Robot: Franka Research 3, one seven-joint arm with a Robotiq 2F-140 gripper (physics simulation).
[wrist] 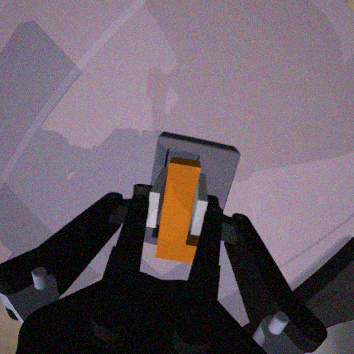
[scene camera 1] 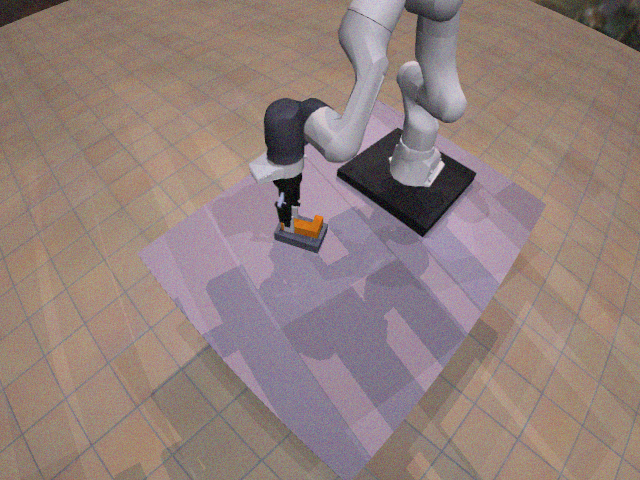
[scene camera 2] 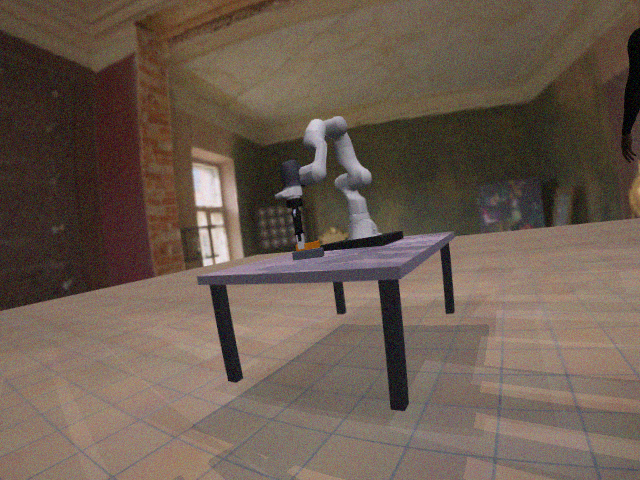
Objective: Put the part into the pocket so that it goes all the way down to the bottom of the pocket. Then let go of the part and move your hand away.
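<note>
The orange part [scene camera 1: 308,227] [scene camera 2: 312,244] [wrist: 179,200] is long, with a raised block at one end. My gripper [scene camera 1: 288,226] [scene camera 2: 300,245] [wrist: 181,183] points down and is shut on it, with light pads on both long sides. The part is over the dark grey block [scene camera 1: 297,241] [scene camera 2: 308,254] [wrist: 220,167] that has the pocket, and much of it shows above the rim. In the wrist view a strip of the pocket [wrist: 184,155] shows past the part's far end. The part's underside and the rest of the pocket are hidden, so its depth cannot be told.
The grey block stands on the purple-grey table [scene camera 1: 248,320] [scene camera 2: 310,274]. The arm's black base plate [scene camera 1: 374,193] [scene camera 2: 385,239] lies behind it, to the right in scene camera 1. A tiled floor surrounds the table.
</note>
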